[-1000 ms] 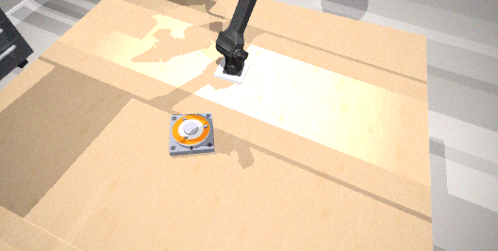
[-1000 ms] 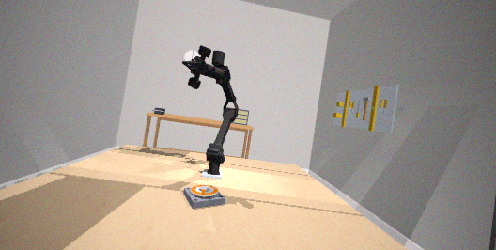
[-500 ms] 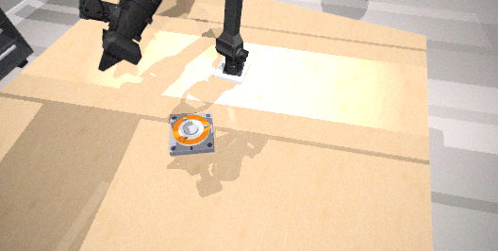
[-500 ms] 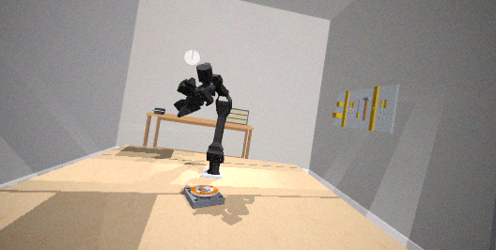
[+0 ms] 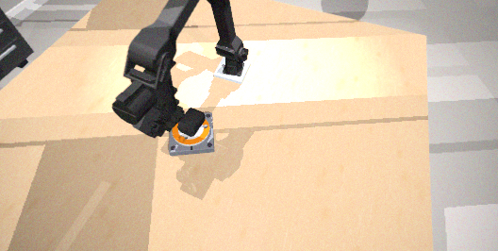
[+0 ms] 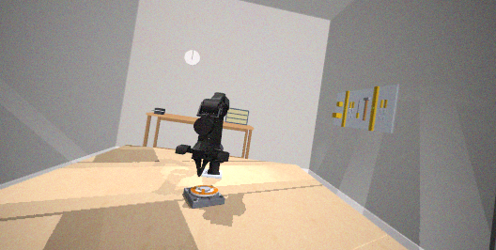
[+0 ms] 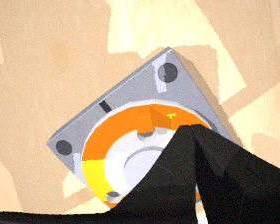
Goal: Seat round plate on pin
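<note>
My gripper tip is now 60 mm above the round plate, 30 mm to the right of it and 30 mm past it.
</note>
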